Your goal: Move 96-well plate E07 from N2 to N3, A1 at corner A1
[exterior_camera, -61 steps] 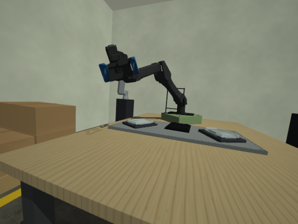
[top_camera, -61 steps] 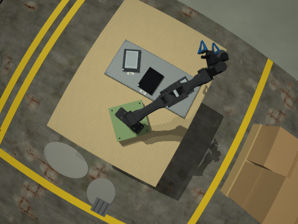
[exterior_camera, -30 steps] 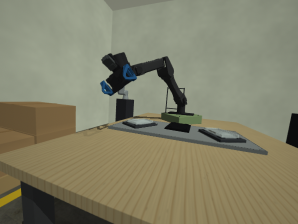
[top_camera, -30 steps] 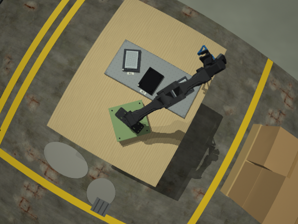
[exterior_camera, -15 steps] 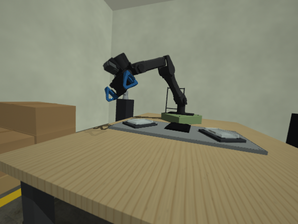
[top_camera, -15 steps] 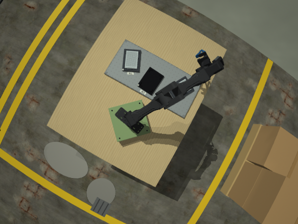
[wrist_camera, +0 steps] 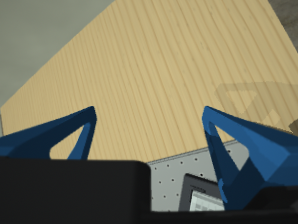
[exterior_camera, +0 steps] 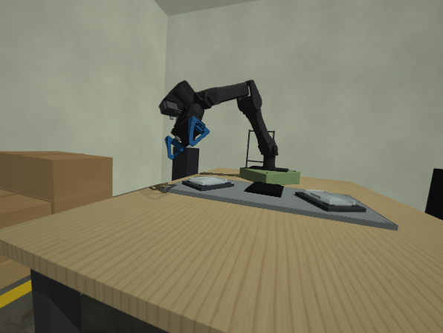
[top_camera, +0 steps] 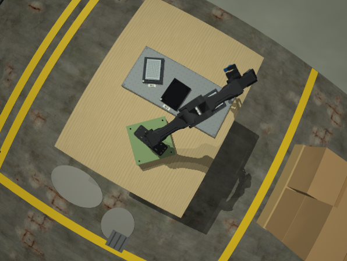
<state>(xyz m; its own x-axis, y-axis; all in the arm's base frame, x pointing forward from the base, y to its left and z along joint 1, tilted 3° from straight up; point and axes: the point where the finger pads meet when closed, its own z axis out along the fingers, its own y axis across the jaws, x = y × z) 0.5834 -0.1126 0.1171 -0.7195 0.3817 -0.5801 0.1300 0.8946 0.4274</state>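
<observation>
My gripper is now 190 mm past the black nest N2, 20 mm to the left of it and 130 mm above it. From my hand the other things lie so: black nest N3: 280 mm behind, 180 mm to the left, 130 mm below; then N2 label: 280 mm behind, 10 mm to the left, 130 mm below; then N1 label: 330 mm behind, 330 mm to the left, 130 mm below.
</observation>
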